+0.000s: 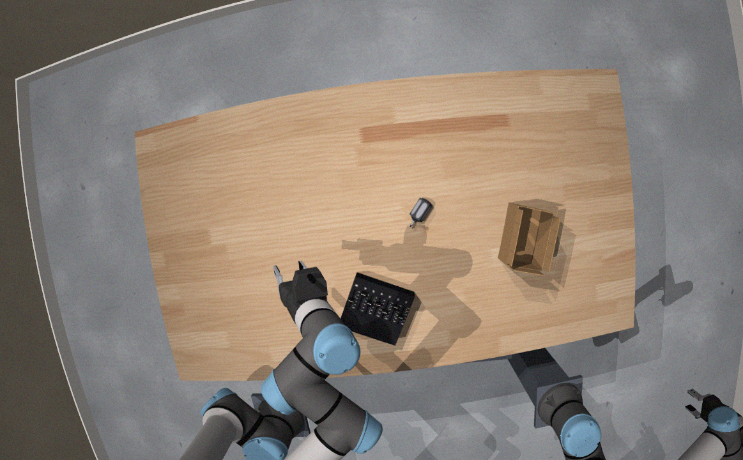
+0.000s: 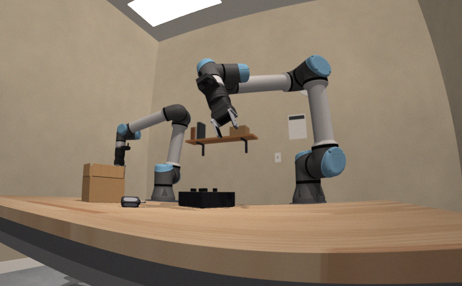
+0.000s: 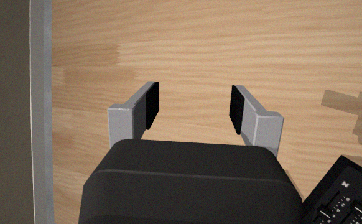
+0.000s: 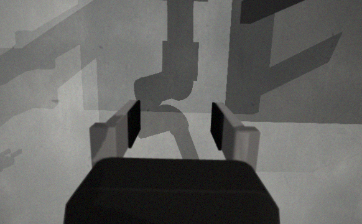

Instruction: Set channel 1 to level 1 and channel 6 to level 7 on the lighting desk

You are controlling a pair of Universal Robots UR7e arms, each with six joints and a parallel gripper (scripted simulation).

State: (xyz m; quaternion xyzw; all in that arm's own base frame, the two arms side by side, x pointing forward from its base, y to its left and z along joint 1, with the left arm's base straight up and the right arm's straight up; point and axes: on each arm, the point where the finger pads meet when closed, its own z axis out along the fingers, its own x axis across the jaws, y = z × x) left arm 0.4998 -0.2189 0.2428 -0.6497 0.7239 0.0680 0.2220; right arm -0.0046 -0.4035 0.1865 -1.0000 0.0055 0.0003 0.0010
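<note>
The channel 3 fader lies 19 cm to the right of my left hand, 18 cm below it and 15 cm behind it. Round my left hand: channel 5 fader: 18 cm below, 16 cm to the right, 13 cm behind; then channel 6 fader: 18 cm below, 14 cm to the right, 10 cm behind; then master fader: 18 cm below, 12 cm behind, 11 cm to the right.
</note>
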